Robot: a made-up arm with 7 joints. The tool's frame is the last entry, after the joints. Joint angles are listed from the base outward.
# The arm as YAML. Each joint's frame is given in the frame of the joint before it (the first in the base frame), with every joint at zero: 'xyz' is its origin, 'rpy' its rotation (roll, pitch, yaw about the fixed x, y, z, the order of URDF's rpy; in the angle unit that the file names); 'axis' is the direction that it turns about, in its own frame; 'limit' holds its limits. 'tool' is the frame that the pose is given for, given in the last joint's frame.
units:
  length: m
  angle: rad
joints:
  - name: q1
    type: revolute
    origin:
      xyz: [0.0, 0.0, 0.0]
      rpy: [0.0, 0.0, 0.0]
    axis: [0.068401, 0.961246, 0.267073]
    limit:
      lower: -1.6
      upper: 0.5
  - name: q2
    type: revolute
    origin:
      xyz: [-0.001, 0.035, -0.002]
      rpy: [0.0, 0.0, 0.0]
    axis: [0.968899, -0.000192, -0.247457]
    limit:
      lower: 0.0
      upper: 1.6
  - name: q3
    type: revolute
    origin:
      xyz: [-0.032, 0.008, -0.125]
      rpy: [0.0, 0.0, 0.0]
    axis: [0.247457, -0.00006, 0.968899]
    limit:
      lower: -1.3
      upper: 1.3
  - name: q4
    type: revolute
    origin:
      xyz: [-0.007, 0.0, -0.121]
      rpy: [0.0, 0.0, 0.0]
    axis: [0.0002, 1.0, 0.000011]
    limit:
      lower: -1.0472
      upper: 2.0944
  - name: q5
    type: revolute
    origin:
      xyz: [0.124, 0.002, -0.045]
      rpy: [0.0, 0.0, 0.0]
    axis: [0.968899, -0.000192, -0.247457]
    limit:
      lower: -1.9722
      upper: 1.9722
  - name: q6
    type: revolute
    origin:
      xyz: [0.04, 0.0, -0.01]
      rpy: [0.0, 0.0, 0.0]
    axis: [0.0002, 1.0, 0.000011]
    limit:
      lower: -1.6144
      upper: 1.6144
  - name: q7
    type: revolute
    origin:
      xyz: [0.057, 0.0, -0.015]
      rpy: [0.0, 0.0, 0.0]
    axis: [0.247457, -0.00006, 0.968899]
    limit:
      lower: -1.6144
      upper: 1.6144
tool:
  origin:
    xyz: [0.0, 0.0, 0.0]
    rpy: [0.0, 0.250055, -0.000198]
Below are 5 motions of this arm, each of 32 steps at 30 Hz.
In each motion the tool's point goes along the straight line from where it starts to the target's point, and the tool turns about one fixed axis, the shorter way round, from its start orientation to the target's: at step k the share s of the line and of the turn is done. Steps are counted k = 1, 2, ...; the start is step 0. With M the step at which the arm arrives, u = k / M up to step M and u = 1 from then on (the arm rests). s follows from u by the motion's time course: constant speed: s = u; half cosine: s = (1 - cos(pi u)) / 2; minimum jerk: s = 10 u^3 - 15 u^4 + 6 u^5.
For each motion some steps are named. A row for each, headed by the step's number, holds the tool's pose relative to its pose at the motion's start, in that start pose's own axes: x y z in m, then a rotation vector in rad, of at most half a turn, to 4 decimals.
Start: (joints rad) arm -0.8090 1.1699 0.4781 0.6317 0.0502 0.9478 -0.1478
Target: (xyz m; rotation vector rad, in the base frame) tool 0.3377 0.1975 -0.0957 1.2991 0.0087 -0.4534
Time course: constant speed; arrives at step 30
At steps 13, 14, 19, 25, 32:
13: -0.0413 -0.0979 -0.0153 0.4599 -0.5001 -0.3364
14: -0.0445 -0.1054 -0.0164 0.4953 -0.5385 -0.3623
19: -0.0604 -0.1430 -0.0223 0.6722 -0.7309 -0.4917
25: -0.0794 -0.1882 -0.0293 0.8845 -0.9617 -0.6469
32: -0.0953 -0.2258 -0.0352 1.0614 -1.1540 -0.7763

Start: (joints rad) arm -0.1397 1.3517 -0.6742 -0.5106 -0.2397 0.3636 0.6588
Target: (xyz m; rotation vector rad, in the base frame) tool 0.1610 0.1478 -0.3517 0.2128 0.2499 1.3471
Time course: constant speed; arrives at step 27
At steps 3, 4, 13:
3: 0.0032 -0.0153 -0.0068 -0.0937 0.0907 0.1364
4: 0.0043 -0.0204 -0.0091 -0.1250 0.1209 0.1819
13: 0.0140 -0.0662 -0.0295 -0.4061 0.3931 0.5912

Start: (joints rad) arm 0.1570 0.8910 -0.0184 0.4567 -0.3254 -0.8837 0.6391
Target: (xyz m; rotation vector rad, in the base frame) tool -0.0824 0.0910 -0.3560 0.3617 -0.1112 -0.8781
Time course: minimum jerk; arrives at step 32
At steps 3, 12, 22, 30, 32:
3: -0.0021 -0.0006 0.0004 -0.0023 -0.0015 -0.0096
12: -0.0811 -0.0237 0.0144 -0.0897 -0.0594 -0.3717
22: -0.2415 -0.0707 0.0431 -0.2672 -0.1769 -1.1076
30: -0.2939 -0.0861 0.0524 -0.3252 -0.2152 -1.3477
32: -0.2945 -0.0863 0.0525 -0.3259 -0.2157 -1.3507

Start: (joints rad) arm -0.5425 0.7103 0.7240 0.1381 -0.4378 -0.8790 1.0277
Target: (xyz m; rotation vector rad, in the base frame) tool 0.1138 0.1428 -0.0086 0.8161 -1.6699 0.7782
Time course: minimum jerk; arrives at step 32
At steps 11, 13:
11: -0.0173 -0.0065 0.0401 0.0411 -0.1319 -0.2247
13: -0.0252 -0.0095 0.0584 0.0598 -0.1919 -0.3270

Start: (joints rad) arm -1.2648 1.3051 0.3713 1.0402 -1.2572 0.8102 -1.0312
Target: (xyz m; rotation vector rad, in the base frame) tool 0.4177 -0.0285 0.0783 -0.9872 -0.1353 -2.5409
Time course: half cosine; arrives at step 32
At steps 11, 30, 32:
11: 0.0689 -0.0355 -0.0870 -0.2581 0.1169 -0.3926
30: 0.2581 -0.1331 -0.3260 -0.9670 0.4382 -1.4713
32: 0.2606 -0.1344 -0.3291 -0.9764 0.4425 -1.4855

